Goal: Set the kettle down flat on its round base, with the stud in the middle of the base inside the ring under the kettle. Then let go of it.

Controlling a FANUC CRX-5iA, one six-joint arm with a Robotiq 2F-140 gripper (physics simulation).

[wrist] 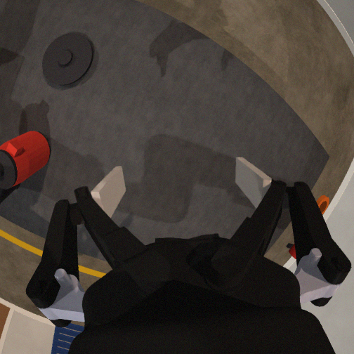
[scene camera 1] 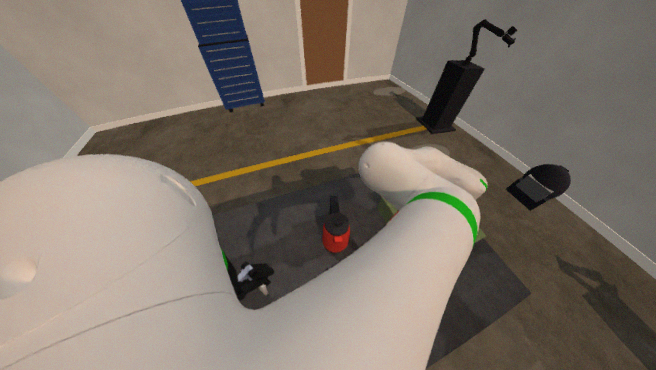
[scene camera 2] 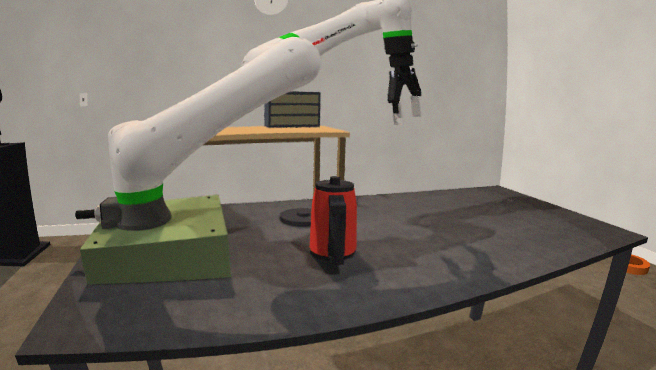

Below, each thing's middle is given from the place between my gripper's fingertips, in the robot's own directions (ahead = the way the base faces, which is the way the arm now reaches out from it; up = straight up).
I see my gripper 33 cm past the round black base (wrist: 69,56), 4 cm to the right of it and 31 cm above it.
